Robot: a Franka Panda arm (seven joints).
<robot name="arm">
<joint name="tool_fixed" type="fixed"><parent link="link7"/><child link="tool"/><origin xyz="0 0 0.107" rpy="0 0 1.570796"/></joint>
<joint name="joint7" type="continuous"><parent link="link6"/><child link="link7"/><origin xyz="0 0.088 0" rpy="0 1.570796 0"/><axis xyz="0 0 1"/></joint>
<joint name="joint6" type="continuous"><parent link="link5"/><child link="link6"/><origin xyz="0 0 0" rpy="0 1.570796 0"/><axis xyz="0 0 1"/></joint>
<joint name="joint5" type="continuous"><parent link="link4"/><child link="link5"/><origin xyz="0.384 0.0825 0" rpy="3.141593 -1.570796 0"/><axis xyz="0 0 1"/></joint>
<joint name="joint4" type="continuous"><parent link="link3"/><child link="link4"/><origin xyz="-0.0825 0 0" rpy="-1.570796 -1.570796 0"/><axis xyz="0 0 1"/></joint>
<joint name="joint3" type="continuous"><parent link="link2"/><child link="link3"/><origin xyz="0.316 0 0" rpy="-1.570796 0 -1.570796"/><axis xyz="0 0 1"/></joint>
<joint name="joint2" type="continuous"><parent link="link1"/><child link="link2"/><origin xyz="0 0 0" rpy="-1.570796 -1.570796 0"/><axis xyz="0 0 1"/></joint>
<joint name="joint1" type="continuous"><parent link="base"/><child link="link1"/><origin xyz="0 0 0.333" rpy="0 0 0"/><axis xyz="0 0 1"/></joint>
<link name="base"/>
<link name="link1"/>
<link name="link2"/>
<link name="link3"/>
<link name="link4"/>
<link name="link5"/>
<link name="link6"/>
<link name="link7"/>
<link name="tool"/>
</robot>
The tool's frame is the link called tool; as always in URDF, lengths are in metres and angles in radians. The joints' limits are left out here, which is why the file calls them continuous.
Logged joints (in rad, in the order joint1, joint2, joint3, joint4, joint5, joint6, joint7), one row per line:
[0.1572 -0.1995 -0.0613 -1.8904 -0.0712 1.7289 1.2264]
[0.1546 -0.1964 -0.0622 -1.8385 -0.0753 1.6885 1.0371]
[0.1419 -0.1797 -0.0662 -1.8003 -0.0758 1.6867 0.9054]
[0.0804 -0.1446 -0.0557 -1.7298 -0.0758 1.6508 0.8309]
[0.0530 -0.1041 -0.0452 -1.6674 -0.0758 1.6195 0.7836]
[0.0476 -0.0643 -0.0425 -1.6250 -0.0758 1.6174 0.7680]
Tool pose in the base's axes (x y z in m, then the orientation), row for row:
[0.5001 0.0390 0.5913 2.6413 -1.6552 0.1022]
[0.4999 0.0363 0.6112 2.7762 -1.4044 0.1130]
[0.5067 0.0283 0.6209 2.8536 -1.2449 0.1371]
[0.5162 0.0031 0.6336 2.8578 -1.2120 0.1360]
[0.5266 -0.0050 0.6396 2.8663 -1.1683 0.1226]
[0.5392 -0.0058 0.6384 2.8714 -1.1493 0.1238]
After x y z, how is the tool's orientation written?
As a rotation vector, in radians.
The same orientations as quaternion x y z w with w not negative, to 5 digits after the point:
[0.84685 -0.53069 0.03277 0.01142]
[0.89164 -0.45106 0.03629 0.01417]
[0.91562 -0.39944 0.04399 0.01262]
[0.91961 -0.39001 0.04376 0.01721]
[0.92508 -0.37706 0.03957 0.02195]
[0.92740 -0.37120 0.03998 0.02312]

